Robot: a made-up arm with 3 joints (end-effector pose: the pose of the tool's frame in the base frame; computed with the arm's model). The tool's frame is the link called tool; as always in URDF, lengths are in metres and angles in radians.
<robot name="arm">
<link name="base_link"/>
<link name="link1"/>
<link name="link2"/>
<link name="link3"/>
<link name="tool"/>
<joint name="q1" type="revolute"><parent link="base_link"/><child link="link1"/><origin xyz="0.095 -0.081 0.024" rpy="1.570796 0 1.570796"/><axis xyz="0 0 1"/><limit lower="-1" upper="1.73" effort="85" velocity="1.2"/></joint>
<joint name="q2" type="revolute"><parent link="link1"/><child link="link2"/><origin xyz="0.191 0.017 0.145" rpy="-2.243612 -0.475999 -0.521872"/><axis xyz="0 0 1"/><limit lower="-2.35" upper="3.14" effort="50" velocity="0.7"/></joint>
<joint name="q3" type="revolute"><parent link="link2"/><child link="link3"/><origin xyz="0.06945 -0.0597 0.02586" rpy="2.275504 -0.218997 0.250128"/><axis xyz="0 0 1"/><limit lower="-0.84" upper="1.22" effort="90" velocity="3.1"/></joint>
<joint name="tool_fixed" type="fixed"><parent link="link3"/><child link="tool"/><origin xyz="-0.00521 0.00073 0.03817" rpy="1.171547 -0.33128 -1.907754"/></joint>
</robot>
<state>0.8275 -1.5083 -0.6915</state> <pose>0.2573 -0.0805 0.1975 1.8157 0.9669 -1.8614</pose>
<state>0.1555 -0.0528 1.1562</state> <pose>0.3368 0.1560 0.1079 1.5690 1.1546 -0.5557</pose>
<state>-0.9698 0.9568 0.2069</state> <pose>0.2843 0.0421 -0.2317 -1.2448 0.4626 -1.3740</pose>
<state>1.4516 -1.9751 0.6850</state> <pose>0.2167 -0.1596 0.1400 -2.1098 0.0899 0.4217</pose>
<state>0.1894 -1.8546 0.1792</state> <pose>0.2256 0.0081 0.1424 2.5205 -0.0722 -1.0278</pose>
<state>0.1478 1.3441 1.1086</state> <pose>0.2466 0.1931 -0.0061 0.0396 1.7063 -0.8673</pose>
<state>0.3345 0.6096 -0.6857</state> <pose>0.3110 0.1898 0.1059 -0.5325 0.4709 -0.9417</pose>
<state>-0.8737 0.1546 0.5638</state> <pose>0.3326 0.1082 -0.1560 -0.0281 0.4388 -1.2521</pose>
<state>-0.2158 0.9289 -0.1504</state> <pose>0.2868 0.1863 -0.0757 -0.8940 0.6301 -0.9933</pose>
